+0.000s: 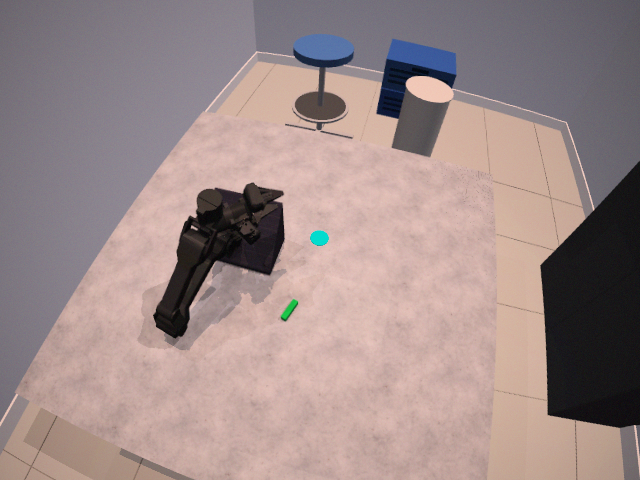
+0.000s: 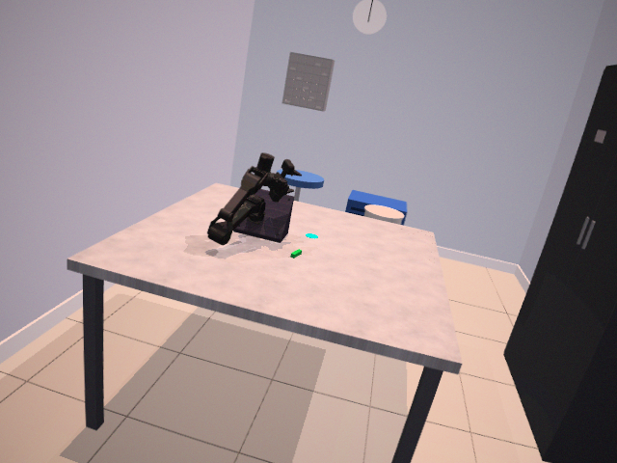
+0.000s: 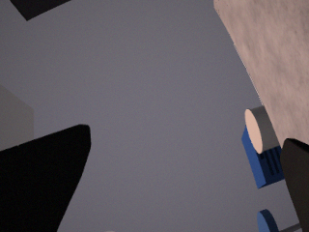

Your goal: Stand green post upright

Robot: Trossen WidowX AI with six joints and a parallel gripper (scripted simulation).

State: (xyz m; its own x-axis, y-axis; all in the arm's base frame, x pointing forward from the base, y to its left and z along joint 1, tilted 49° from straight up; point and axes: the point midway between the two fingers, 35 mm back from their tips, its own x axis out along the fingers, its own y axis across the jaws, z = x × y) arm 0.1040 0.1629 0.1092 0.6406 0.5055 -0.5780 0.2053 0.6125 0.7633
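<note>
Right now my gripper tip is 100 mm short of the green post, 180 mm to the left of it and 250 mm above it. The rest, counted from my gripper tip: cyan circle: 80 mm ahead, 100 mm to the left, 250 mm below.
</note>
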